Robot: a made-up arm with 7 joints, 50 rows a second.
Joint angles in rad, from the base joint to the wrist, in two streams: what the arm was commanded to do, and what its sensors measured. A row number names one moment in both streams.
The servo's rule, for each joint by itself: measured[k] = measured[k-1] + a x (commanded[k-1-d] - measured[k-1]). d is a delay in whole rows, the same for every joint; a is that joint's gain. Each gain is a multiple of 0.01, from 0.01 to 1. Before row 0 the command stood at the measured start. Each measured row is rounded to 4 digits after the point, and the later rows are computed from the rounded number. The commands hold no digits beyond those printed.
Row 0, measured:
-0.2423 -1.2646 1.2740 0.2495 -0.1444 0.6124 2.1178
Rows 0 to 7, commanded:
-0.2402 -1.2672 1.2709 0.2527 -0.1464 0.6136 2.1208
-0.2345 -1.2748 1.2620 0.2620 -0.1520 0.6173 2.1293
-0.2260 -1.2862 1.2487 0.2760 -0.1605 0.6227 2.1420
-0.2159 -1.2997 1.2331 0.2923 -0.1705 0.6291 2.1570
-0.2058 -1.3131 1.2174 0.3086 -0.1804 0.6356 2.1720
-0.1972 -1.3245 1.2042 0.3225 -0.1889 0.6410 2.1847
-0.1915 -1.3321 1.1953 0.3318 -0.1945 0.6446 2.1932
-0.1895 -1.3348 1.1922 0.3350 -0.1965 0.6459 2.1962
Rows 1 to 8, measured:
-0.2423 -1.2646 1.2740 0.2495 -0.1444 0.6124 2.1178
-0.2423 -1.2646 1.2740 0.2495 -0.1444 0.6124 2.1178
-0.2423 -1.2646 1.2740 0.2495 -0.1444 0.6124 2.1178
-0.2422 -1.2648 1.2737 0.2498 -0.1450 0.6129 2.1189
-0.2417 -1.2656 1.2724 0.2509 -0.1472 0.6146 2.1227
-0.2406 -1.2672 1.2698 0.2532 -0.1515 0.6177 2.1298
-0.2389 -1.2698 1.2658 0.2567 -0.1576 0.6220 2.1399
-0.2366 -1.2733 1.2605 0.2614 -0.1649 0.6272 2.1518
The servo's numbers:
d 3
a 0.07 0.08 0.11 0.09 0.32 0.38 0.37

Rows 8 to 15, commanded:
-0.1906 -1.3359 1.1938 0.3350 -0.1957 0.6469 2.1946
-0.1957 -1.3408 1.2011 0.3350 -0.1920 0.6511 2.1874
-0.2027 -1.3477 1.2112 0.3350 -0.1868 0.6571 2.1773
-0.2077 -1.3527 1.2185 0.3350 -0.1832 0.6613 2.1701
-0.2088 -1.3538 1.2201 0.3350 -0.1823 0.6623 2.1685
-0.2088 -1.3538 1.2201 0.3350 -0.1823 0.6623 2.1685
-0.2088 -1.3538 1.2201 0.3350 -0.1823 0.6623 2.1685
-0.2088 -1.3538 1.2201 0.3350 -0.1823 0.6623 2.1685
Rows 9 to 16, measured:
-0.2338 -1.2774 1.2543 0.2669 -0.1726 0.6324 2.1640
-0.2308 -1.2818 1.2478 0.2727 -0.1796 0.6370 2.1748
-0.2279 -1.2860 1.2417 0.2783 -0.1850 0.6404 2.1827
-0.2253 -1.2900 1.2364 0.2834 -0.1884 0.6429 2.1871
-0.2232 -1.2941 1.2325 0.2880 -0.1896 0.6460 2.1872
-0.2218 -1.2984 1.2302 0.2922 -0.1887 0.6502 2.1835
-0.2208 -1.3027 1.2289 0.2961 -0.1869 0.6544 2.1785
-0.2200 -1.3068 1.2279 0.2996 -0.1854 0.6574 2.1748

